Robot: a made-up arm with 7 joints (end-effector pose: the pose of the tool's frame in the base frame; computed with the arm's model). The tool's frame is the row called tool.
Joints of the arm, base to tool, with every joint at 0 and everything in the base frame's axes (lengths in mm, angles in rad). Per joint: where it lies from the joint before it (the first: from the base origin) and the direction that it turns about. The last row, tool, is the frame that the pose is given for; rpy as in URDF.
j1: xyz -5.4 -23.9 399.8 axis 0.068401 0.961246 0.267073
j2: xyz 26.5 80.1 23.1 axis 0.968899 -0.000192 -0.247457
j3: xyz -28.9 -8 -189 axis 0.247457 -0.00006 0.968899
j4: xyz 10.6 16.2 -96.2 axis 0.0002 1 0.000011
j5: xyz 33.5 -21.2 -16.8 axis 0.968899 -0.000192 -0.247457
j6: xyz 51.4 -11.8 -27.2 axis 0.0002 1 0.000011
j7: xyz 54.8 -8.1 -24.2 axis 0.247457 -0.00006 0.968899
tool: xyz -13.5 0.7 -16 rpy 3.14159 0 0
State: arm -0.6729 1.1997 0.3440 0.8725 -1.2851 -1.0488 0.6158
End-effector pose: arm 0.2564 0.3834 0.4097 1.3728 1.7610 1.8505
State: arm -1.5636 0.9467 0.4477 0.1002 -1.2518 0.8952 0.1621
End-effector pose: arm 0.2953 0.1686 0.5863 2.4233 -0.4433 1.1153
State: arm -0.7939 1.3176 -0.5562 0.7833 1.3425 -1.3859 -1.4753
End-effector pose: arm 0.2670 0.3509 0.3183 0.3909 1.8234 1.3723
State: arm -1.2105 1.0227 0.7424 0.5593 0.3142 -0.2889 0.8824
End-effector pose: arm 0.3070 0.3483 0.4985 -1.2273 -1.9139 -1.5726
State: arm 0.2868 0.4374 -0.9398 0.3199 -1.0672 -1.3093 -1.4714
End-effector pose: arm -0.0303 0.0747 0.0614 1.8933 -1.4794 0.6848
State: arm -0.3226 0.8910 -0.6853 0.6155 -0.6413 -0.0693 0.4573
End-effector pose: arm 0.1552 0.2574 0.0890 -2.4408 -0.2444 0.4889
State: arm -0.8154 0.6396 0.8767 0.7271 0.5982 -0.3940 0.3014
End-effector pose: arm 0.3096 0.3076 0.2581 -2.0068 -1.0690 -0.6684
